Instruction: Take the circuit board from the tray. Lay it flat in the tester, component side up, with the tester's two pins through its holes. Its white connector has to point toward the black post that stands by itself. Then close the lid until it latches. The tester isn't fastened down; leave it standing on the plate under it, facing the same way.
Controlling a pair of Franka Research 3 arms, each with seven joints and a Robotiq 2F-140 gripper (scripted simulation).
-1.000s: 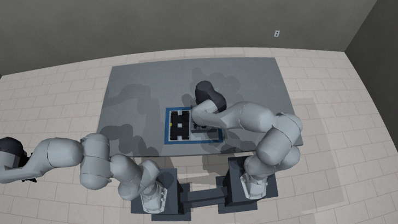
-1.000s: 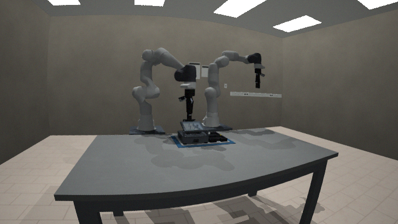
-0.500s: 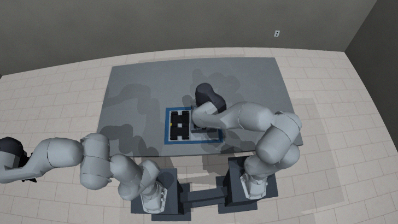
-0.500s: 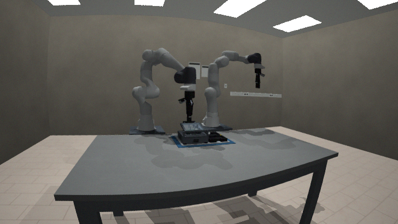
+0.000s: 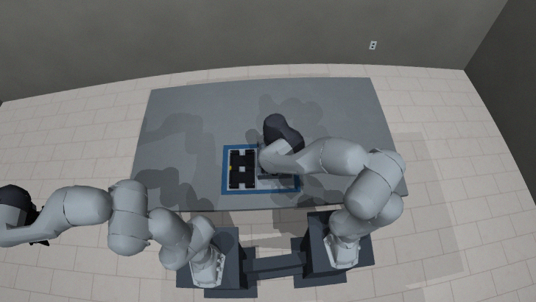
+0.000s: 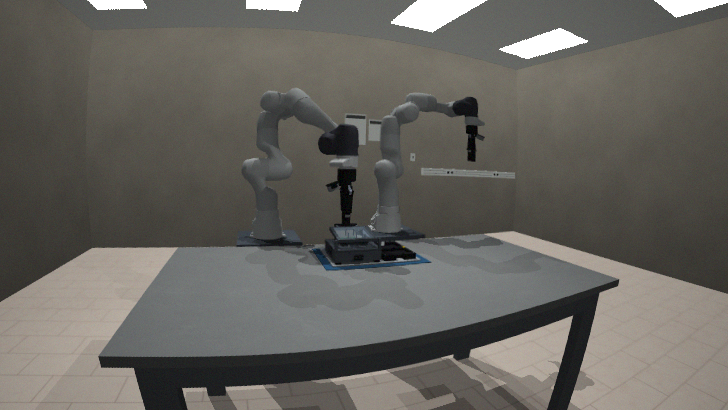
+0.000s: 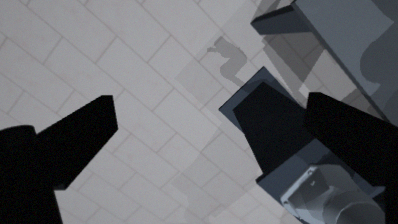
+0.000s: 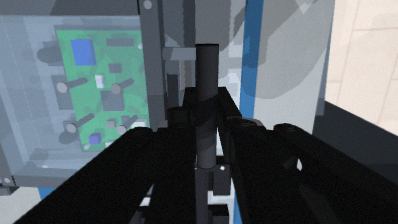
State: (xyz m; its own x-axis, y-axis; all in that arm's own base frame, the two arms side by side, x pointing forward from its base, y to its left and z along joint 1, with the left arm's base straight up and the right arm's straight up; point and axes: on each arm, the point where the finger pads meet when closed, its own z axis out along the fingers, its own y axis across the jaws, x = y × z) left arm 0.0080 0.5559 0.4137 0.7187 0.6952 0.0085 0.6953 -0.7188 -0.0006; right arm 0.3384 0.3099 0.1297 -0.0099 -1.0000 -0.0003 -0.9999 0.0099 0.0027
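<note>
My right hand is 90 mm short of the clear lid, 30 mm above it and 10 mm to the left of it. Also, from my right hand: green circuit board (80 mm ahead, 50 mm below, 10 mm to the right); then nest (90 mm ahead, 60 mm below); then black tray (160 mm to the left, 110 mm below, 90 mm ahead).
</note>
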